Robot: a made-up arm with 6 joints.
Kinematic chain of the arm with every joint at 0, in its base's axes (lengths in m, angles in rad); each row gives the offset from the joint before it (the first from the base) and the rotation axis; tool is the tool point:
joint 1: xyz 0 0 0.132 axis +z
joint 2: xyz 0 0.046 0 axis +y
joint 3: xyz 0 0 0.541 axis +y
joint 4: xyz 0 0 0.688 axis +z
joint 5: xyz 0 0 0 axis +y
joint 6: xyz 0 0 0.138 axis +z
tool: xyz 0 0 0
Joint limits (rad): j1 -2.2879..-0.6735 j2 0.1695..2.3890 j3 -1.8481..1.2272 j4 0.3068..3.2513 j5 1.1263..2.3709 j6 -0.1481..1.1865
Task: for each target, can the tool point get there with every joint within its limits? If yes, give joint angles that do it. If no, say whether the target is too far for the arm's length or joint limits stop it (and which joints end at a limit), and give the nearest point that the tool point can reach.
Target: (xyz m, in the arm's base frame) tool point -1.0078 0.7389 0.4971
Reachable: no: joint limits stop it (at a limit: joint 1, joint 2, joint 4, joint 5) | nearest point -0.4960 0.4372 0.5709 | short by 0.599 m
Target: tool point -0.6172 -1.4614 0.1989
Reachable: no: too far | nearest point -0.5056 -1.1971 0.1868 | short by 0.287 m
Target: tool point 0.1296 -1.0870 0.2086
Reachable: yes | joints -1.5854 1.8686 -0.5964 2.0980 2.1551 0.6869
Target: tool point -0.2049 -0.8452 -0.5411
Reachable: yes | joints -1.9799 1.7826 0.7029 0.8987 1.9005 0.1609
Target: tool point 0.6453 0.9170 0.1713
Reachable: no: joint limits stop it (at a limit: joint 2, joint 3, joint 5) | nearest point 0.3700 0.5258 0.4641 | short by 0.561 m
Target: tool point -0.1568 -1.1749 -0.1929
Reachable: yes | joints -1.8462 1.9356 -0.0780 2.0419 1.6440 0.9460
